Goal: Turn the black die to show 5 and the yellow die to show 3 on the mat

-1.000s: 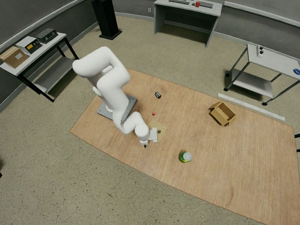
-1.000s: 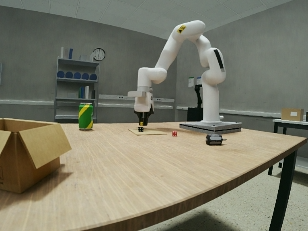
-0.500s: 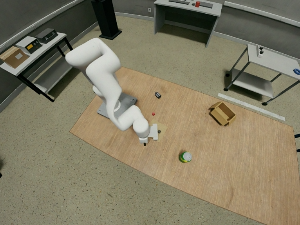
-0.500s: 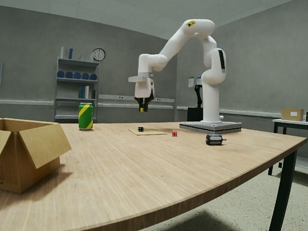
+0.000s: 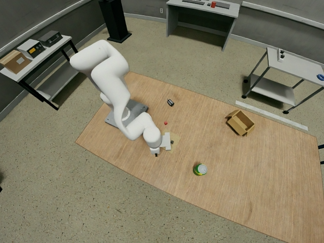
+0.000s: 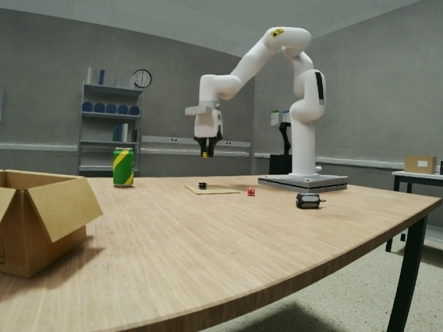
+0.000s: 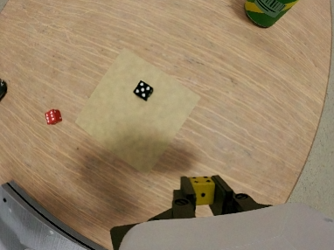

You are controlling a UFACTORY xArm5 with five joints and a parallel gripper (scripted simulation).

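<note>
Right now the red die is 220 mm to the left of my hand, 110 mm below it and 40 mm behind it. From my hand the other things lie so: yellow die: 10 mm below; then black die: 110 mm to the left, 110 mm below, 60 mm ahead; then tan mat: 120 mm below, 110 mm to the left, 30 mm ahead.
</note>
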